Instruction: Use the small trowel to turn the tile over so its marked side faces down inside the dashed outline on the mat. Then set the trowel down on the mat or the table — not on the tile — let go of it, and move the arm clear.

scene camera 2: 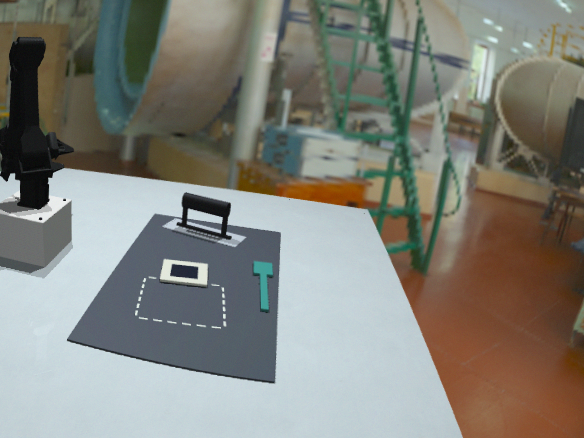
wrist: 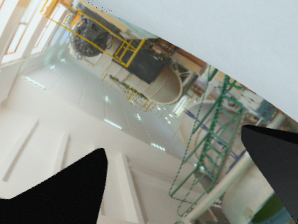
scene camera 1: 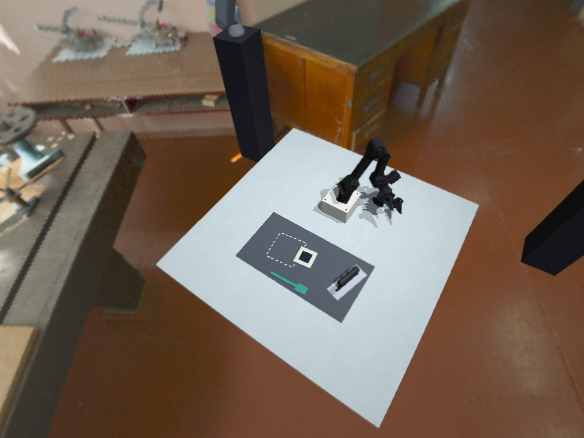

same spot on dark mat: (scene camera 2: 246, 347) = (scene camera 1: 253, 256)
